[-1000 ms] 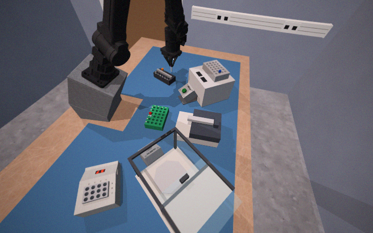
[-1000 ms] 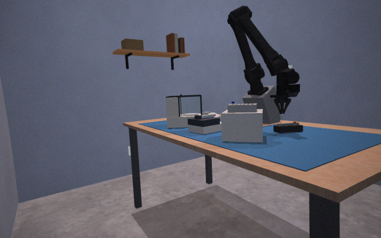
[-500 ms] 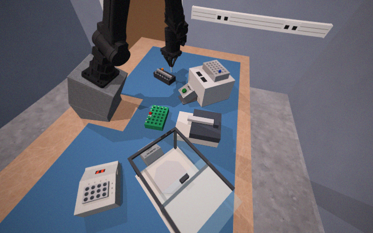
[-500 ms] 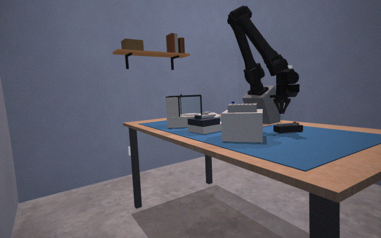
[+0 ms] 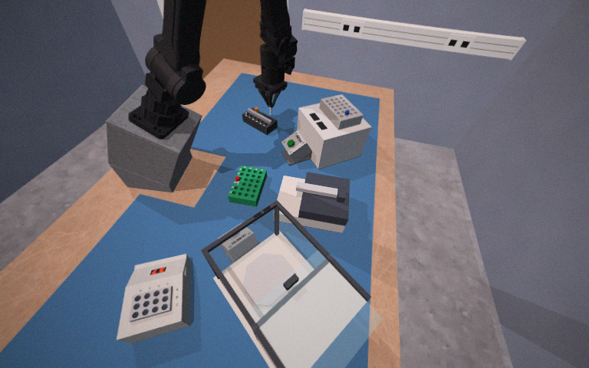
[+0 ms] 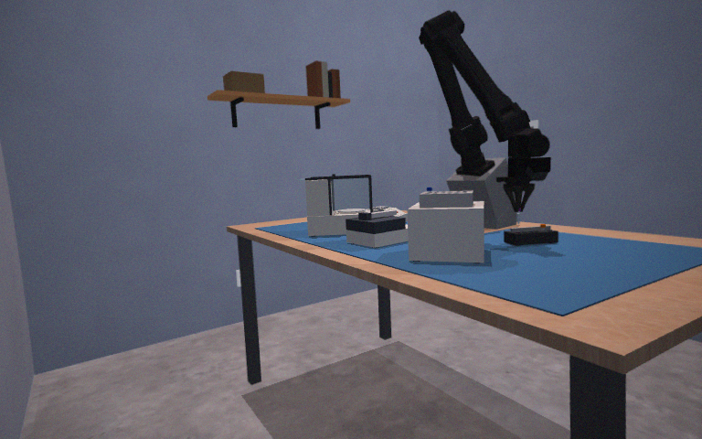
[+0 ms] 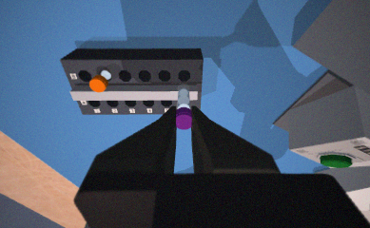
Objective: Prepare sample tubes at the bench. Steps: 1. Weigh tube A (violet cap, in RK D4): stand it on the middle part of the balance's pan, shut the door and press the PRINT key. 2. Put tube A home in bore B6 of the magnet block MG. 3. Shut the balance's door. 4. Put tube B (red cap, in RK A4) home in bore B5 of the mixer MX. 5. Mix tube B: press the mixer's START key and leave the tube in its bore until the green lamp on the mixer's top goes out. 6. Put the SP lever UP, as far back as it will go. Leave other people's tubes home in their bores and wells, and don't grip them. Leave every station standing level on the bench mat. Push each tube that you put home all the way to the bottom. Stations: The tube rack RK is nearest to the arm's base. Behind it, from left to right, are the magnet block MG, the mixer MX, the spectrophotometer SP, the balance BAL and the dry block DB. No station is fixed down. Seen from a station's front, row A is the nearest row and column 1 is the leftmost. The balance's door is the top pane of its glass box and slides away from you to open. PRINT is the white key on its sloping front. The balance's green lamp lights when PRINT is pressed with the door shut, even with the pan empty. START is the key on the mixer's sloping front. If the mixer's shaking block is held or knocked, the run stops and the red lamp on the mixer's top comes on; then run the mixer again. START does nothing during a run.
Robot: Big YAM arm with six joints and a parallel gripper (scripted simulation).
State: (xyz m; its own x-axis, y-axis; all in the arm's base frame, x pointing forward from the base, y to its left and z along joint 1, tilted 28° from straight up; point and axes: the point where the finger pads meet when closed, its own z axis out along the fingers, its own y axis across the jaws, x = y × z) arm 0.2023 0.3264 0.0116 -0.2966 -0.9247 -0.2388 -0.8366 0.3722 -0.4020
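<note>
The magnet block MG is 50 mm behind my hand and 80 mm below it. Round my hand: blue-capped tube: 280 mm ahead, 50 mm to the right, 50 mm above; then grey shaking block: 250 mm ahead, 10 mm to the right, 50 mm above; then green start key: 120 mm ahead, 130 mm to the right, 40 mm below.
</note>
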